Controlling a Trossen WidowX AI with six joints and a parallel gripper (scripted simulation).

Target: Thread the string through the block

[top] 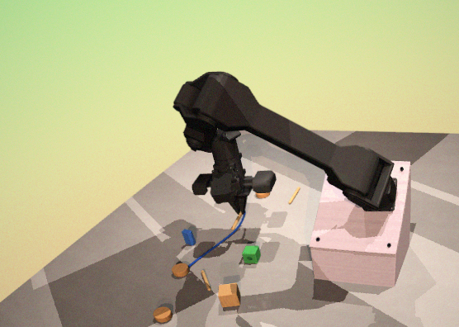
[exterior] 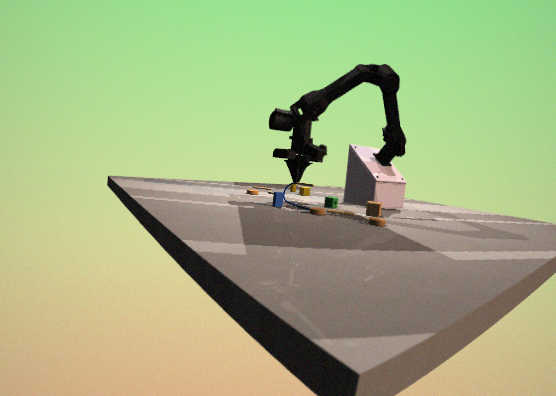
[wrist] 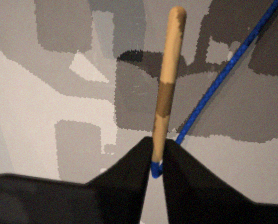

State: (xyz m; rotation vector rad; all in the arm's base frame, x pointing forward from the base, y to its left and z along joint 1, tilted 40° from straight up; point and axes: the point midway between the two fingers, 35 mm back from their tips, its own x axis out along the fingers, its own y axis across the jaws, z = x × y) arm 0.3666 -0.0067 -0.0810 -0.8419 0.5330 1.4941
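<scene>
Right now my gripper tip is 7 cm past the green block, 9 cm to the right of it and 4 cm above it. From my gripper tip the other things lie so: round wooden button (8 cm ahead, 18 cm to the left, 5 cm below); then thin wooden stick (1 cm to the left); then blue block (12 cm ahead, 7 cm to the left, 4 cm below).
</scene>
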